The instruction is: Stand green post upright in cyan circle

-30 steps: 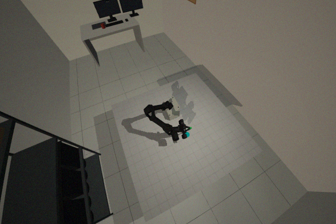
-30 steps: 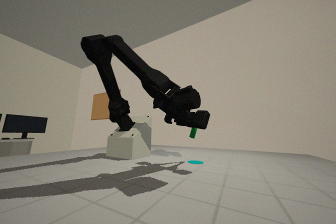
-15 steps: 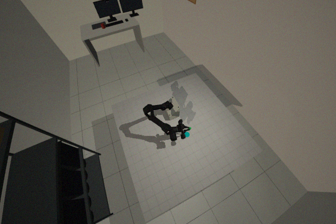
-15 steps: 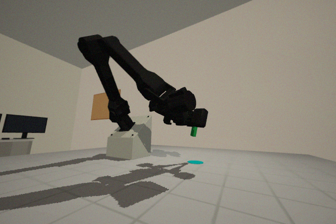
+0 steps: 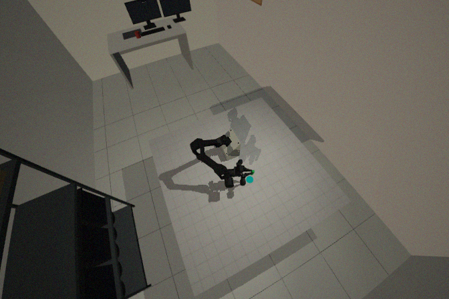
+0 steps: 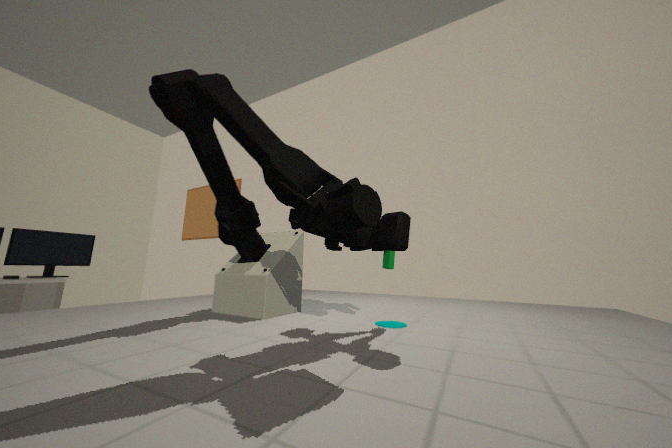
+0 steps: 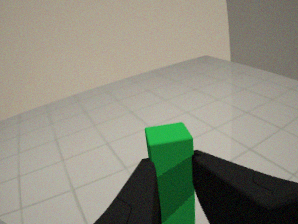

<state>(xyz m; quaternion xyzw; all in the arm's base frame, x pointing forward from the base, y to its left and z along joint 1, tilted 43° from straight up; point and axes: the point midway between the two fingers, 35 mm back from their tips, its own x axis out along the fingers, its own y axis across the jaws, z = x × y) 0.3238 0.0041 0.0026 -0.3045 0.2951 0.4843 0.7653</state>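
Right now the cyan circle is 160 mm below my gripper tip and 10 mm to the right of it. Also, from my gripper tip: green post (20 mm below).
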